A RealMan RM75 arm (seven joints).
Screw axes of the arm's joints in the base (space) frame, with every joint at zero. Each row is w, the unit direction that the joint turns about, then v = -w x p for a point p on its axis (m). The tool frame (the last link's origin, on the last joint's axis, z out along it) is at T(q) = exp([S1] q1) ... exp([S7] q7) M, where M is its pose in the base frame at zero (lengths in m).
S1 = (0, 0, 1, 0, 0, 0)
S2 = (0, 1, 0, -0.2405, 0, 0)
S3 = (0, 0, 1, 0, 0, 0)
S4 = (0, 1, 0, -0.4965, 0, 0)
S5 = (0, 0, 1, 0, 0, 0)
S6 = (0, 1, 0, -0.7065, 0, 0)
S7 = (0, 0, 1, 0, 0, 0)
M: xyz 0 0 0.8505 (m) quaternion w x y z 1 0 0 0
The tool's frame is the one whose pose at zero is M.
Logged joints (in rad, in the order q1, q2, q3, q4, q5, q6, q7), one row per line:
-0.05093 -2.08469 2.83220 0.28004 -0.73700 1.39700 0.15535
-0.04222 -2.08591 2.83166 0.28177 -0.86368 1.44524 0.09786
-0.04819 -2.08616 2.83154 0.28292 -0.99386 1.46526 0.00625
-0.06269 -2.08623 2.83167 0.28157 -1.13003 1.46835 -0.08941
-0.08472 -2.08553 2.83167 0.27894 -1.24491 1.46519 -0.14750
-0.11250 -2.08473 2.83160 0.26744 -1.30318 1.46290 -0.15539
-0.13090 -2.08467 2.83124 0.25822 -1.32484 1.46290 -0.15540
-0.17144 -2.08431 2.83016 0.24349 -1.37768 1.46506 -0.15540
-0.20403 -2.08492 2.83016 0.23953 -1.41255 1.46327 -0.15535
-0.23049 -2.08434 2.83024 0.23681 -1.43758 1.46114 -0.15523
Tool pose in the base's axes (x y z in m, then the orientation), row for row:
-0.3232 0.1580 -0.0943 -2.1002 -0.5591 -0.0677
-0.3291 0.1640 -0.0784 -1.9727 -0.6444 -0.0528
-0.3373 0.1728 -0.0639 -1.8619 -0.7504 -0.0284
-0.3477 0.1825 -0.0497 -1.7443 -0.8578 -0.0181
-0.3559 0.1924 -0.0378 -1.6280 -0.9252 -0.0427
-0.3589 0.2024 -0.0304 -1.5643 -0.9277 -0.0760
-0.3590 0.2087 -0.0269 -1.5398 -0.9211 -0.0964
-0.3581 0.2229 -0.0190 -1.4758 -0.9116 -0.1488
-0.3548 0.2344 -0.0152 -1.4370 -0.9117 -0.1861
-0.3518 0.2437 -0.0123 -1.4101 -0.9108 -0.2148
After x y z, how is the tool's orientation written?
As angles about the fixed x, y, z axes (roll, pitch, yaw), in radians.
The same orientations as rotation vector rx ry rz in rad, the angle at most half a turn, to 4 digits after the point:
-2.0537 -0.2671 -0.6259
-1.9102 -0.3693 -0.6672
-1.7729 -0.4925 -0.7140
-1.6319 -0.6100 -0.7560
-1.5185 -0.6759 -0.7801
-1.4749 -0.6736 -0.7793
-1.4630 -0.6618 -0.7794
-1.4289 -0.6383 -0.7860
-1.4091 -0.6258 -0.7994
-1.3965 -0.6150 -0.8105

